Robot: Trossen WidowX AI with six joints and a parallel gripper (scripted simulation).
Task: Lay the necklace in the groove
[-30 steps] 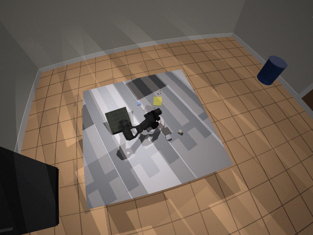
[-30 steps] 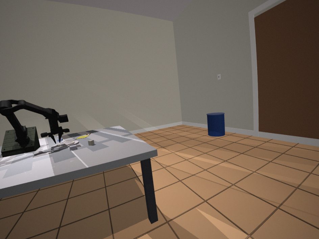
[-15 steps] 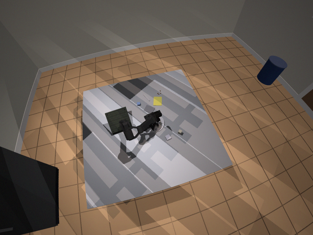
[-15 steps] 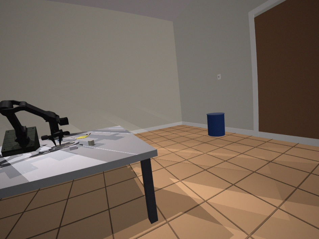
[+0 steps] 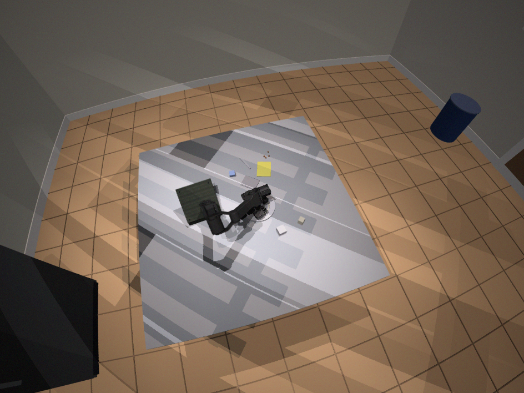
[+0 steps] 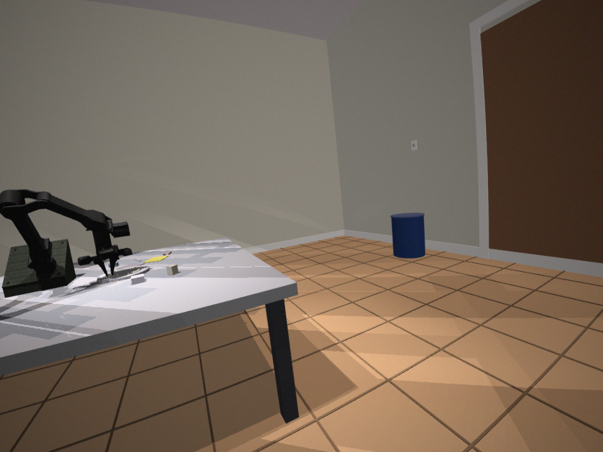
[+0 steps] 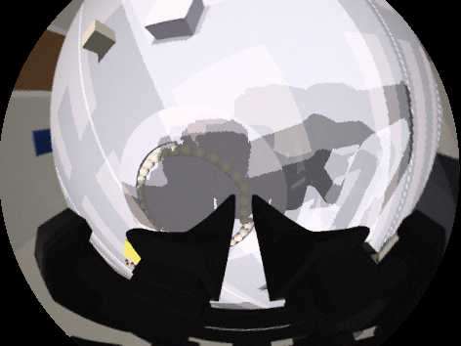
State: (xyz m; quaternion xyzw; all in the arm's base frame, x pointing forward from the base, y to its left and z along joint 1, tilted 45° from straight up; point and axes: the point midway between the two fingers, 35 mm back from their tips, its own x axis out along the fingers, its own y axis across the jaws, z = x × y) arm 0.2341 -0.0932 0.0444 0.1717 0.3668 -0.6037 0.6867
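The round bead board is 50 mm ahead of my gripper tip, 40 mm to the left of it and 10 mm below it. From my gripper tip the other things lie so: grey card: 60 mm ahead, 210 mm to the left, 10 mm below; then beige cube: 240 mm ahead, 150 mm to the right; then white block: 110 mm ahead, 160 mm to the right.
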